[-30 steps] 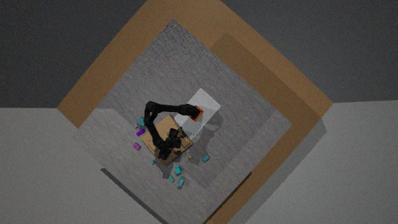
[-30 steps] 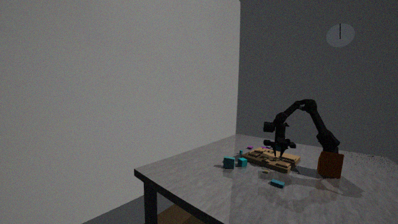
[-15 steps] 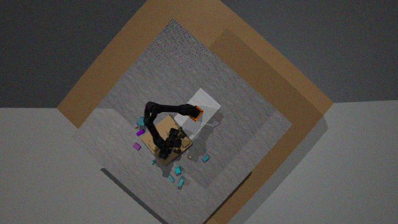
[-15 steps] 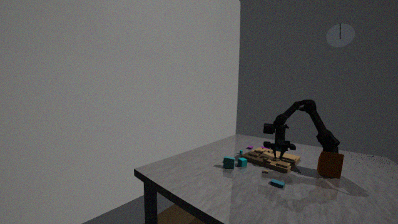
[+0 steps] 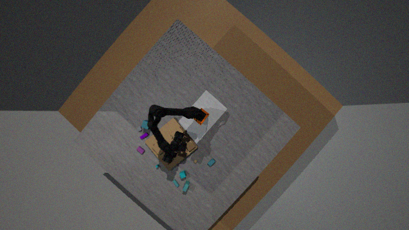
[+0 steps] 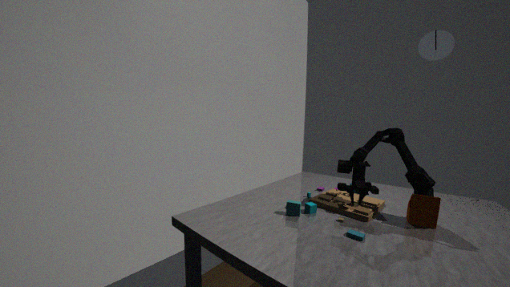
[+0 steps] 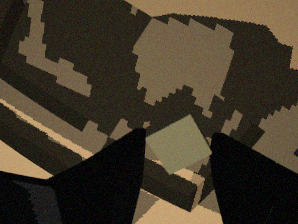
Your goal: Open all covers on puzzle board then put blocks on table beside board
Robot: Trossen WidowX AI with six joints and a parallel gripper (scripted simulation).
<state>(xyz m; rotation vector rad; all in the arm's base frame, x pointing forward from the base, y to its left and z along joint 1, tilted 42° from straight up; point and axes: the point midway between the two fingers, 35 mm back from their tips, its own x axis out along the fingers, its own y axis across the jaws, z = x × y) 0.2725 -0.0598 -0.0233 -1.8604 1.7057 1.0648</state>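
My gripper tip is 50 mm short of the tan puzzle board and 10 mm to the left of it. From my gripper tip the other things lie so: flat teal block: 20 mm behind, 300 mm to the left, 10 mm below.
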